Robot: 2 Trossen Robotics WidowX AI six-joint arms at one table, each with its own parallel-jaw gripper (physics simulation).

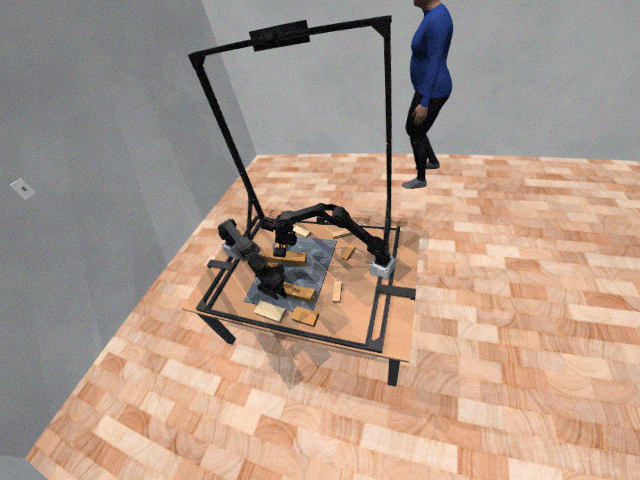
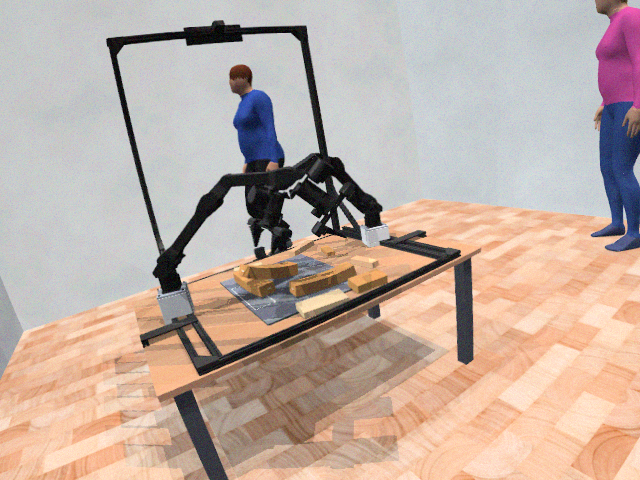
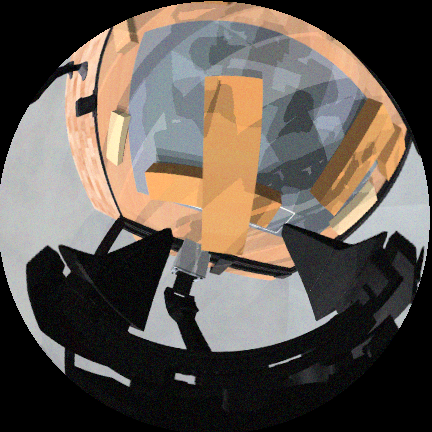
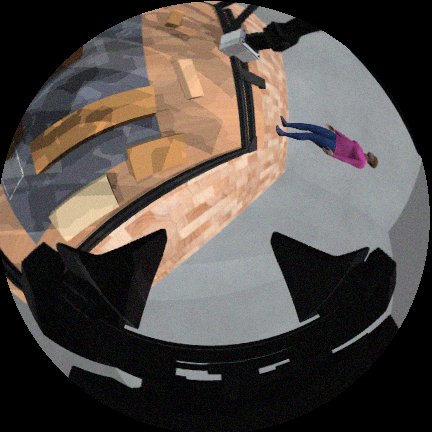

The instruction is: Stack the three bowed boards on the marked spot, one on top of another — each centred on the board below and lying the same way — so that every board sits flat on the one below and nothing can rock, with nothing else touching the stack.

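Pixels of known places: left gripper, fingertip midpoint: (image 1: 278, 248) (image 2: 263, 250) (image 3: 228, 231); right gripper, fingertip midpoint: (image 1: 281, 298) (image 2: 355, 225) (image 4: 220, 236); left arm's base, link origin: (image 1: 382, 261) (image 2: 373, 225); right arm's base, link origin: (image 1: 231, 242) (image 2: 171, 288) (image 3: 185, 275).
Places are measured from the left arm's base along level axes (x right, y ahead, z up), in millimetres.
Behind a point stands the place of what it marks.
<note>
One bowed orange-brown board (image 2: 254, 284) {x -281, y 561, z -37 mm} (image 3: 172, 188) {x -159, y 589, z -35 mm} lies at the white outline (image 3: 295, 214) {x -393, y 502, z -76 mm} (image 4: 22, 175), which is partly hidden. A second board (image 1: 293, 258) {x -197, y 444, z -21 mm} (image 2: 279, 269) {x -222, y 460, z -24 mm} (image 3: 232, 150) {x -200, y 474, z -13 mm} lies crosswise over it, not the same way; whether it is tilted is unclear. The third board (image 1: 299, 292) {x -347, y 281, z -35 mm} (image 2: 323, 279) {x -379, y 327, z -40 mm} (image 3: 350, 160) {x -332, y 353, z -36 mm} (image 4: 95, 125) {x -363, y 309, z -37 mm} lies apart on the mat. My left gripper (image 1: 279, 252) {x -226, y 501, z 64 mm} (image 2: 269, 249) {x -226, y 501, z 64 mm} (image 3: 228, 231) {x -226, y 501, z 64 mm} is open, over the near end of the crosswise board; the gap is unclear. My right gripper (image 1: 279, 297) {x -478, y 216, z 146 mm} (image 4: 220, 236) {x -478, y 216, z 146 mm} is open and empty, above the table near the third board.
A pale block (image 1: 269, 311) {x -503, y 358, z -57 mm} (image 2: 323, 303) {x -522, y 363, z -58 mm} (image 4: 85, 207) {x -497, y 351, z -56 mm} and a short orange block (image 1: 305, 315) {x -427, y 182, z -49 mm} (image 2: 368, 280) {x -453, y 193, z -51 mm} (image 4: 155, 156) {x -432, y 197, z -49 mm} lie near the table edge by the third board. A small pale block (image 1: 337, 291) {x -235, y 129, z -58 mm} (image 2: 365, 260) {x -250, y 134, z -58 mm} (image 4: 187, 78) {x -242, y 141, z -58 mm} lies beside the mat (image 1: 323, 253) {x -54, y 351, z -76 mm}. My arms cross closely.
</note>
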